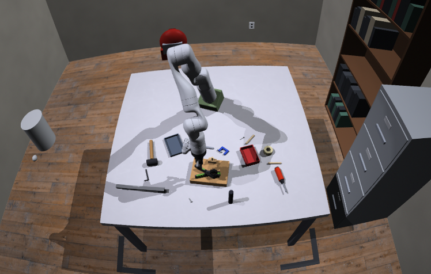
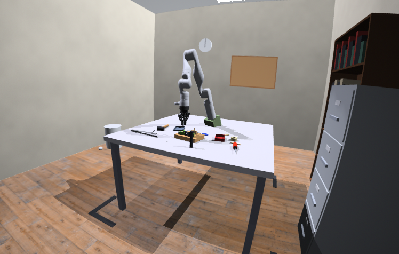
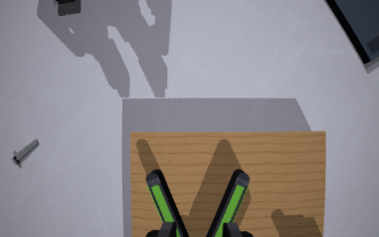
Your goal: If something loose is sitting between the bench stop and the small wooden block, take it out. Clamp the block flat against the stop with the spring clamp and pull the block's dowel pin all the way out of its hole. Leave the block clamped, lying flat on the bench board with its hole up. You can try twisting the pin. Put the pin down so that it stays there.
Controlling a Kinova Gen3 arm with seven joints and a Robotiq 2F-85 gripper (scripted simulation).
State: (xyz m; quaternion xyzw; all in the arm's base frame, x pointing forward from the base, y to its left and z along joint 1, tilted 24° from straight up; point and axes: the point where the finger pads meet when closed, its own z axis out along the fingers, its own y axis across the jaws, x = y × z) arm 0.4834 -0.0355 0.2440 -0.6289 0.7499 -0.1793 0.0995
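Now: the wooden bench board 10 cm below my hand, 5 cm to the left of it and 2 cm behind it. Also, from my hand: round dowel pin 7 cm below, 7 cm behind, 6 cm to the left; grey t-shaped tool 20 cm behind, 12 cm below; wooden block 8 cm below, 7 cm behind, 6 cm to the left.
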